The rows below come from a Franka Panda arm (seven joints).
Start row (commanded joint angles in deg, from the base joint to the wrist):
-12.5, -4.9, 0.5, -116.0, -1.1, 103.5, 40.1
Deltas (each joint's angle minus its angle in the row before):
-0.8, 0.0, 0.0, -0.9, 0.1, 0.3, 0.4
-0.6, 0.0, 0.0, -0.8, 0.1, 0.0, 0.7
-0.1, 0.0, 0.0, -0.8, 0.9, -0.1, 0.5
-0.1, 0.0, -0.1, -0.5, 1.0, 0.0, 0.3
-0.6, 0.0, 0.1, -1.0, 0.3, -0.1, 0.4
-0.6, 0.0, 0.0, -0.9, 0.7, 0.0, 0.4
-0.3, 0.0, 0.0, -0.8, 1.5, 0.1, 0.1
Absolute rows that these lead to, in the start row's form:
-13.3, -4.9, 0.5, -116.9, -1.0, 103.8, 40.5
-13.9, -4.9, 0.5, -117.7, -0.9, 103.8, 41.2
-14.0, -4.9, 0.5, -118.5, 0.0, 103.7, 41.7
-14.1, -4.9, 0.4, -119.0, 1.0, 103.7, 42.0
-14.7, -4.9, 0.5, -120.0, 1.3, 103.6, 42.4
-15.3, -4.9, 0.5, -120.9, 2.0, 103.6, 42.8
-15.6, -4.9, 0.5, -121.7, 3.5, 103.7, 42.9

